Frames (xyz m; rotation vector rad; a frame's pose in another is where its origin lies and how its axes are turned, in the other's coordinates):
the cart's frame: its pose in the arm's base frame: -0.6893 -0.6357 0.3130 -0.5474 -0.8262 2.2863
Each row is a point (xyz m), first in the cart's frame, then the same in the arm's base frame.
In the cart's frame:
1: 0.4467 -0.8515 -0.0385
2: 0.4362 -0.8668 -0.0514
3: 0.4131 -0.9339 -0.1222
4: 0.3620 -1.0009 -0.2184
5: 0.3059 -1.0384 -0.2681
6: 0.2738 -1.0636 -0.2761
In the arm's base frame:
1: -0.6234 0.1965 0.7918
2: -0.6022 0.2038 0.7946
3: -0.5175 0.2574 0.7932
4: -0.3987 0.3022 0.7781
5: -0.3150 0.3068 0.7771
6: -0.2770 0.3031 0.7937

